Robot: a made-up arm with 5 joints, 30 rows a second.
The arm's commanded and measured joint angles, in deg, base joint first. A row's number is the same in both.
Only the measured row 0 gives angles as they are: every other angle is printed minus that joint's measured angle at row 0.
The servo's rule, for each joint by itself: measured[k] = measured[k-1] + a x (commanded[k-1-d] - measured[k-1]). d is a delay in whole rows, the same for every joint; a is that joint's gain. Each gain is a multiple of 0.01, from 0.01 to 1. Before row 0 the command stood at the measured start. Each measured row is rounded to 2 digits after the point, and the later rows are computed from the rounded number. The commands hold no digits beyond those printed.
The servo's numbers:
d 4
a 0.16 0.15 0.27 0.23 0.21
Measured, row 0: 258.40, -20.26, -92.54, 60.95, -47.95
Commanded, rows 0 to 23: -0.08, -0.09, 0.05, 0.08, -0.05; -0.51, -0.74, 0.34, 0.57, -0.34; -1.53, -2.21, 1.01, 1.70, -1.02; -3.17, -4.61, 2.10, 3.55, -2.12; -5.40, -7.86, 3.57, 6.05, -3.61; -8.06, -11.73, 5.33, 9.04, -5.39; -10.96, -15.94, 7.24, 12.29, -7.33; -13.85, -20.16, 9.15, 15.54, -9.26; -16.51, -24.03, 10.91, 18.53, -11.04; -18.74, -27.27, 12.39, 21.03, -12.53; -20.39, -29.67, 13.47, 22.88, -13.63; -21.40, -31.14, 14.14, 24.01, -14.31; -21.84, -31.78, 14.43, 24.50, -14.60; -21.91, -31.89, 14.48, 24.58, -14.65; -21.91, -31.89, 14.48, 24.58, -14.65; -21.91, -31.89, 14.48, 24.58, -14.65; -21.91, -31.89, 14.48, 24.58, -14.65; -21.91, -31.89, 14.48, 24.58, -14.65; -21.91, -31.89, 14.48, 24.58, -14.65; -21.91, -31.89, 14.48, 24.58, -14.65; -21.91, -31.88, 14.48, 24.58, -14.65; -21.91, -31.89, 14.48, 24.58, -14.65; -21.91, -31.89, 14.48, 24.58, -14.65; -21.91, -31.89, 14.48, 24.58, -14.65
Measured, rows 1 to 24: 0.00, 0.00, 0.00, 0.00, 0.00; 0.00, 0.00, 0.00, 0.00, 0.00; 0.00, 0.00, 0.00, 0.00, 0.00; 0.00, 0.00, 0.00, 0.00, 0.00; -0.01, -0.01, 0.01, 0.02, -0.01; -0.09, -0.12, 0.10, 0.15, -0.08; -0.32, -0.43, 0.35, 0.51, -0.28; -0.78, -1.06, 0.82, 1.21, -0.67; -1.52, -2.08, 1.56, 2.32, -1.29; -2.57, -3.53, 2.58, 3.87, -2.15; -3.91, -5.39, 3.84, 5.81, -3.24; -5.50, -7.61, 5.27, 8.05, -4.50; -7.26, -10.07, 6.79, 10.46, -5.87; -9.10, -12.65, 8.30, 12.89, -7.27; -10.91, -15.20, 9.70, 15.19, -8.61; -12.59, -17.59, 10.90, 17.22, -9.81; -14.07, -19.72, 11.85, 18.89, -10.82; -15.32, -21.55, 12.56, 20.20, -11.62; -16.37, -23.10, 13.08, 21.21, -12.26; -17.26, -24.42, 13.46, 21.99, -12.76; -18.00, -25.54, 13.74, 22.59, -13.16; -18.63, -26.49, 13.94, 23.05, -13.47; -19.15, -27.30, 14.09, 23.40, -13.72; -19.59, -27.99, 14.20, 23.67, -13.92
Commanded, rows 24 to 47: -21.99, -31.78, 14.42, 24.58, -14.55; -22.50, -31.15, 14.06, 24.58, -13.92; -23.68, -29.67, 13.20, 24.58, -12.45; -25.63, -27.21, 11.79, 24.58, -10.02; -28.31, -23.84, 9.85, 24.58, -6.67; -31.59, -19.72, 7.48, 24.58, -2.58; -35.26, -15.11, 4.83, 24.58, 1.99; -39.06, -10.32, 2.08, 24.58, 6.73; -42.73, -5.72, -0.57, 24.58, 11.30; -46.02, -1.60, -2.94, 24.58, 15.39; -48.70, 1.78, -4.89, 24.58, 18.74; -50.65, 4.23, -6.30, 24.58, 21.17; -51.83, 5.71, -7.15, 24.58, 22.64; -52.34, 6.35, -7.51, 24.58, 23.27; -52.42, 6.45, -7.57, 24.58, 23.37; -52.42, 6.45, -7.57, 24.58, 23.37; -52.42, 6.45, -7.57, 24.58, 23.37; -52.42, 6.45, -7.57, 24.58, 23.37; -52.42, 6.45, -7.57, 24.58, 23.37; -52.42, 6.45, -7.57, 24.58, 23.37; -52.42, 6.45, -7.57, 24.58, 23.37; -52.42, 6.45, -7.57, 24.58, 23.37; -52.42, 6.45, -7.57, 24.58, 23.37; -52.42, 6.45, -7.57, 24.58, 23.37
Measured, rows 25 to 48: -19.96, -28.57, 14.28, 23.88, -14.07; -20.27, -29.07, 14.33, 24.04, -14.19; -20.53, -29.49, 14.37, 24.16, -14.29; -20.75, -29.85, 14.40, 24.26, -14.37; -20.95, -30.14, 14.41, 24.33, -14.41; -21.20, -30.29, 14.32, 24.39, -14.31; -21.60, -30.20, 14.02, 24.43, -13.92; -22.24, -29.75, 13.42, 24.46, -13.10; -23.21, -28.86, 12.46, 24.49, -11.75; -24.55, -27.49, 11.12, 24.51, -9.82; -26.26, -25.63, 9.42, 24.53, -7.34; -28.31, -23.33, 7.44, 24.54, -4.39; -30.62, -20.69, 5.28, 24.55, -1.10; -33.08, -17.83, 3.06, 24.56, 2.36; -35.58, -14.89, 0.91, 24.56, 5.80; -37.99, -12.02, -1.04, 24.56, 9.03; -40.20, -9.36, -2.69, 24.56, 11.89; -42.14, -7.00, -3.99, 24.56, 14.28; -43.78, -4.98, -4.96, 24.56, 16.19; -45.16, -3.27, -5.66, 24.56, 17.70; -46.32, -1.81, -6.18, 24.56, 18.89; -47.30, -0.57, -6.56, 24.56, 19.83; -48.12, 0.48, -6.83, 24.56, 20.57; -48.81, 1.38, -7.03, 24.56, 21.16
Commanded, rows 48 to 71: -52.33, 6.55, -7.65, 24.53, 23.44; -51.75, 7.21, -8.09, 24.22, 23.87; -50.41, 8.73, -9.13, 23.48, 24.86; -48.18, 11.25, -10.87, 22.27, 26.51; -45.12, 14.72, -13.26, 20.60, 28.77; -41.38, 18.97, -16.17, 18.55, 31.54; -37.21, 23.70, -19.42, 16.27, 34.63; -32.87, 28.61, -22.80, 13.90, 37.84; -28.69, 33.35, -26.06, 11.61, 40.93; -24.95, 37.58, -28.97, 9.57, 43.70; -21.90, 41.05, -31.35, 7.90, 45.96; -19.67, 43.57, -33.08, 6.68, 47.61; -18.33, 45.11, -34.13, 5.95, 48.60; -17.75, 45.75, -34.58, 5.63, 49.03; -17.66, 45.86, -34.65, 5.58, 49.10; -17.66, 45.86, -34.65, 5.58, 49.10; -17.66, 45.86, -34.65, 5.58, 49.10; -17.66, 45.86, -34.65, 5.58, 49.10; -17.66, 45.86, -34.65, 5.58, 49.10; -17.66, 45.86, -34.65, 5.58, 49.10; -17.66, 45.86, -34.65, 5.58, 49.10; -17.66, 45.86, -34.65, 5.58, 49.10; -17.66, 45.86, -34.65, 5.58, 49.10; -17.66, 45.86, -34.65, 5.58, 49.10
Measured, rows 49 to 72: -49.39, 2.14, -7.18, 24.56, 21.62; -49.87, 2.79, -7.29, 24.56, 21.99; -50.28, 3.34, -7.37, 24.56, 22.28; -50.62, 3.81, -7.42, 24.56, 22.51; -50.89, 4.22, -7.48, 24.55, 22.71; -51.03, 4.67, -7.64, 24.47, 22.95; -50.93, 5.28, -8.04, 24.24, 23.35; -50.49, 6.18, -8.80, 23.79, 24.01; -49.63, 7.46, -10.00, 23.06, 25.01; -48.31, 9.19, -11.67, 22.02, 26.38; -46.53, 11.37, -13.76, 20.70, 28.11; -44.34, 13.96, -16.20, 19.14, 30.15; -41.84, 16.87, -18.86, 17.41, 32.41; -39.14, 19.98, -21.59, 15.61, 34.78; -36.38, 23.14, -24.23, 13.84, 37.13; -33.71, 26.20, -26.62, 12.19, 39.33; -31.25, 29.04, -28.65, 10.75, 41.28; -29.09, 31.55, -30.25, 9.57, 42.91; -27.26, 33.70, -31.44, 8.65, 44.21; -25.72, 35.52, -32.31, 7.94, 45.24; -24.43, 37.07, -32.94, 7.40, 46.05; -23.35, 38.39, -33.40, 6.98, 46.69; -22.44, 39.51, -33.74, 6.66, 47.20; -21.68, 40.46, -33.99, 6.41, 47.60
